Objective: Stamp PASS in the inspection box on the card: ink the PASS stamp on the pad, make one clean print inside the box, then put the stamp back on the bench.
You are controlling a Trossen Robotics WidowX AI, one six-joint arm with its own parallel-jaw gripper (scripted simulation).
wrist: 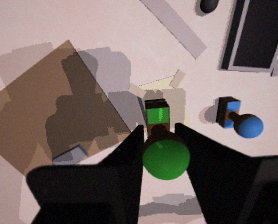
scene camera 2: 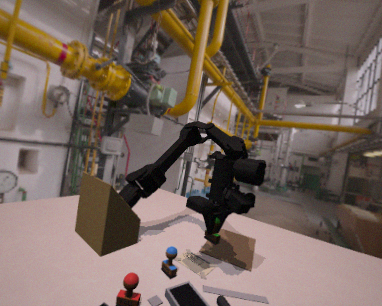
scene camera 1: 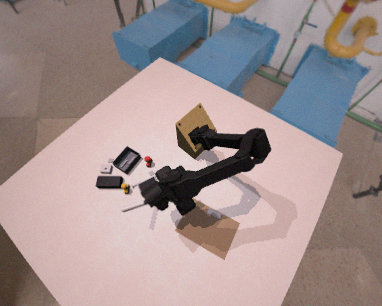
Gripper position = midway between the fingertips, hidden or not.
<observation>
In view: my gripper [scene camera 2: 212, 233], a green-knobbed stamp [wrist: 165, 155], a blue-knobbed stamp [wrist: 246, 125] and a cream card [wrist: 171, 88].
My gripper shows as well in the wrist view [wrist: 159, 128].
</observation>
